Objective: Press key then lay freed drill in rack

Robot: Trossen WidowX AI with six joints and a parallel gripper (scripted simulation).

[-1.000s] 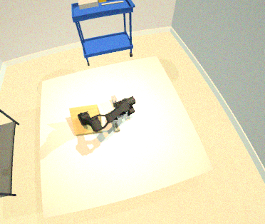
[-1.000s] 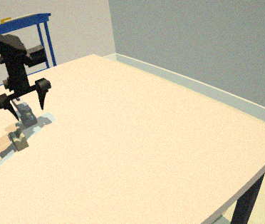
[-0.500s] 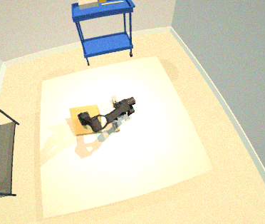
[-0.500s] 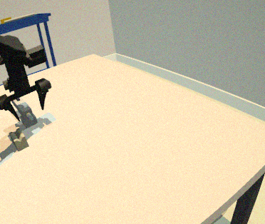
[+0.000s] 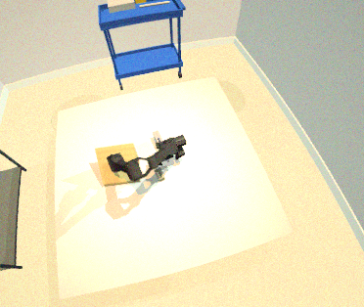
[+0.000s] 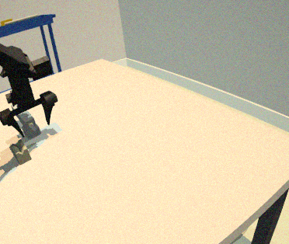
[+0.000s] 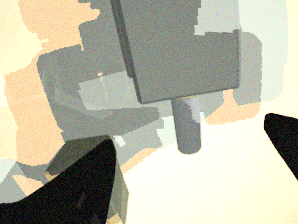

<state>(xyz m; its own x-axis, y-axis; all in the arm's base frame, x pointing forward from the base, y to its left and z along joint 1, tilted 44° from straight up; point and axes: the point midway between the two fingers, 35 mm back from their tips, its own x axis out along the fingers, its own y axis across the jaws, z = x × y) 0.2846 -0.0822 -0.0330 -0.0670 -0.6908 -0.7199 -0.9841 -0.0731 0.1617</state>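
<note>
Now: gripper tip 10 mm past the drill, 60 mm to the right of it and 10 mm below it. From my gripper tip the other things lie so: grey block fixture (20 mm behind, 120 mm to the left, 10 mm above); then grey block (70 mm behind, 60 mm to the right, 20 mm below); then dark key (30 mm behind, 140 mm to the left, 20 mm above).
</note>
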